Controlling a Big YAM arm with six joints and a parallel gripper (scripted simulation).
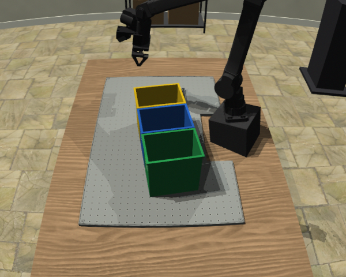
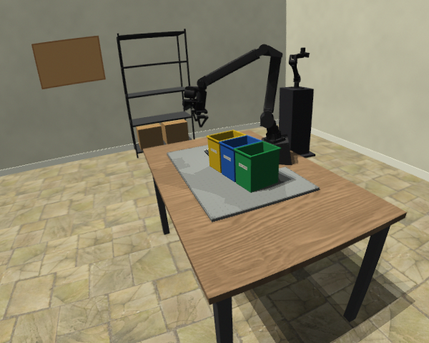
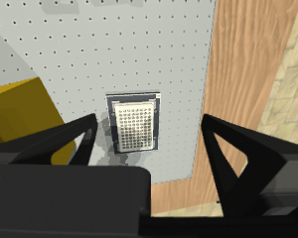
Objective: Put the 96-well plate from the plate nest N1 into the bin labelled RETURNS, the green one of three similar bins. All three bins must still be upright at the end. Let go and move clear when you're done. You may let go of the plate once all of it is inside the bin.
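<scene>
My gripper is now 19 cm above the 96-well plate and 12 cm past it. Also, from my hand: yellow bin: 22 cm to the left, 12 cm below, 10 cm behind; then blue bin: 35 cm to the left, 13 cm behind, 12 cm below; then plate nest N1: 21 cm below, 12 cm behind.
</scene>
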